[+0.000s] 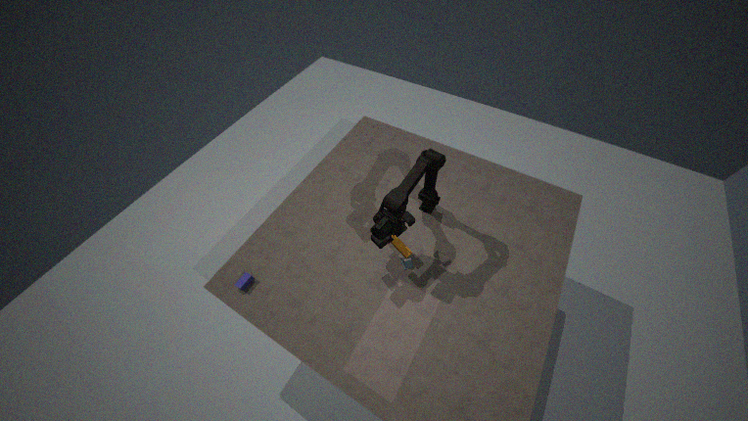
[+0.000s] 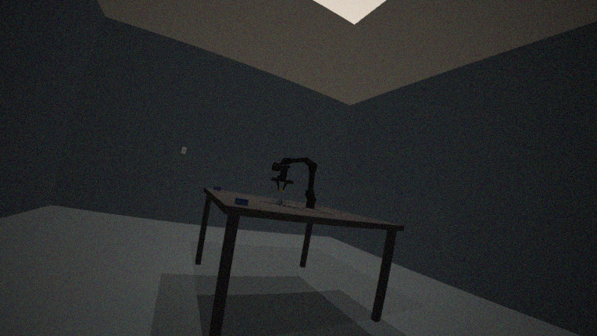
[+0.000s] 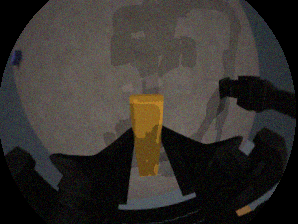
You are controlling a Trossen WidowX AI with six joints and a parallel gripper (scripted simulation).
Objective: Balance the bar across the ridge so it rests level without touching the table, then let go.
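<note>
My gripper tip is now 1 cm short of the orange bar and 3 cm to the right of it. From my gripper tip the other things lie so: purple block (45 cm ahead, 46 cm to the right, 9 cm below).
</note>
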